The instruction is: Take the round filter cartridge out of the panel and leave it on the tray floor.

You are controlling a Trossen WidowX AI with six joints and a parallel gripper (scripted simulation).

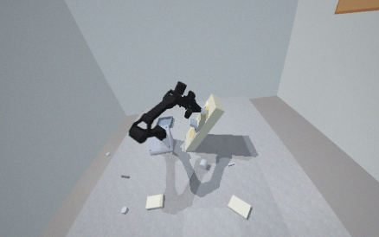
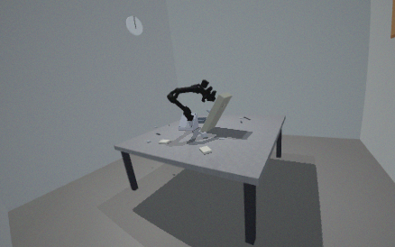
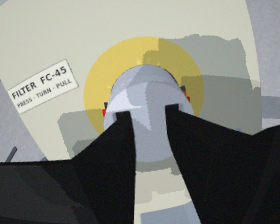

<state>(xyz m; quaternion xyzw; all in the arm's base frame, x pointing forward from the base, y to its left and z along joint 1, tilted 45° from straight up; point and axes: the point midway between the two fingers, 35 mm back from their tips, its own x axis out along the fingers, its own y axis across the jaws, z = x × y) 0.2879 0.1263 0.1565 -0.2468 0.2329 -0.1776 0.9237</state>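
Right now my gripper tip is 1 cm past the cream service panel and 10 cm above it. The rest, counted from my gripper tip: grey tray 37 cm behind, 31 cm to the left, 27 cm below; round filter cartridge 1 cm ahead, 1 cm below.
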